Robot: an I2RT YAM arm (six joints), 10 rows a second.
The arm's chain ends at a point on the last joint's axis. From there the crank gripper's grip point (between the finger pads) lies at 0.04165 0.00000 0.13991 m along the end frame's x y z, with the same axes.
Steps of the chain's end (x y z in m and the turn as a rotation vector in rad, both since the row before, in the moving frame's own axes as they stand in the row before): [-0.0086 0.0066 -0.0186 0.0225 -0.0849 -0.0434]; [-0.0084 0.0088 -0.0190 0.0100 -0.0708 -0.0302]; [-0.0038 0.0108 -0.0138 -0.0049 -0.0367 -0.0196]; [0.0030 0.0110 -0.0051 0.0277 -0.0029 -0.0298]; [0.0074 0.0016 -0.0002 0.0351 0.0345 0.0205]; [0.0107 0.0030 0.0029 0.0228 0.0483 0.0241]
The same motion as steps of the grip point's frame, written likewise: [-0.0207 0.0019 -0.0156 0.0225 -0.0849 -0.0434]; [-0.0184 0.0063 -0.0164 0.0100 -0.0708 -0.0302]; [-0.0090 0.0107 -0.0124 -0.0049 -0.0367 -0.0196]; [0.0025 0.0059 -0.0051 0.0277 -0.0029 -0.0298]; [0.0122 -0.0024 -0.0018 0.0351 0.0345 0.0205]; [0.0174 0.0009 0.0007 0.0228 0.0483 0.0241]
